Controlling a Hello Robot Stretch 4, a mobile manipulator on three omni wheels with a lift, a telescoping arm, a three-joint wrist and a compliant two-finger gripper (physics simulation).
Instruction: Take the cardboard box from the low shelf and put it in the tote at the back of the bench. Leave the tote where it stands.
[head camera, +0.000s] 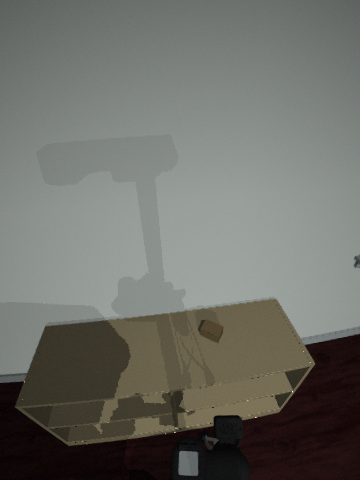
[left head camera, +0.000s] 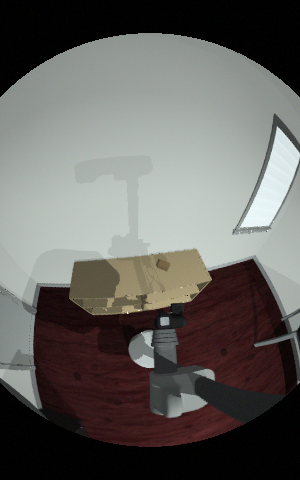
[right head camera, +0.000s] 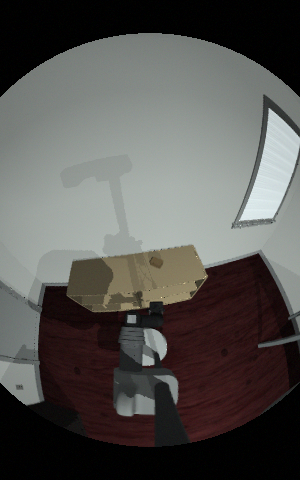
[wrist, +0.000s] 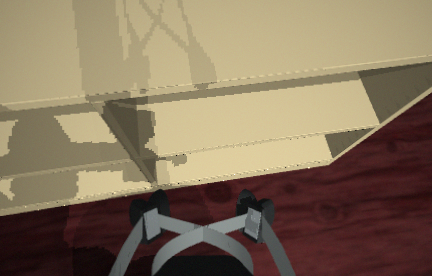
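Where they show: gripper, fingertip midpoint: (left head camera: 166, 311) (wrist: 202, 206); robot's base, link origin: (left head camera: 148, 347) (right head camera: 146, 345).
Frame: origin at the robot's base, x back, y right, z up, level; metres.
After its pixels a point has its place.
Observation:
The small brown cardboard box (head camera: 211, 330) @[x -0.683, y 0.095, z 0.632 m] (left head camera: 163, 264) @[x -0.685, y 0.097, z 0.632 m] (right head camera: 156, 262) @[x -0.677, y 0.101, z 0.632 m] lies on the top of the low tan shelf (head camera: 255, 345) @[x -0.640, y 0.292, z 0.582 m] (left head camera: 187, 267) @[x -0.684, y 0.322, z 0.582 m] (right head camera: 182, 265) @[x -0.673, y 0.325, z 0.582 m] (wrist: 300, 35) @[x -0.566, y 0.230, z 0.582 m], right of its middle. The box does not show in the wrist view. My gripper (wrist: 202, 206) @[x -0.288, y 0.085, z 0.659 m] is open, with its two fingertips apart and no object between them. In the wrist view the fingertips appear just below the shelf's front bottom edge, over the dark red floor. In the head views the wrist hides most of the gripper, in front of the shelf. The tote and the bench do not show in these views.
The shelf has open compartments with a middle divider (wrist: 127, 140) @[x -0.448, y -0.062, z 0.418 m] and stands against the grey wall (head camera: 250, 175) @[x -0.895, y 0.218, z 1.264 m]. The arm's shadow falls across the shelf and wall. A window (left head camera: 272, 180) @[x -1.052, y 1.185, z 1.451 m] (right head camera: 262, 165) @[x -1.024, y 1.021, z 1.441 m] is on the right. The floor (left head camera: 225, 325) @[x -0.133, y 0.972, z -0.028 m] is dark red wood.

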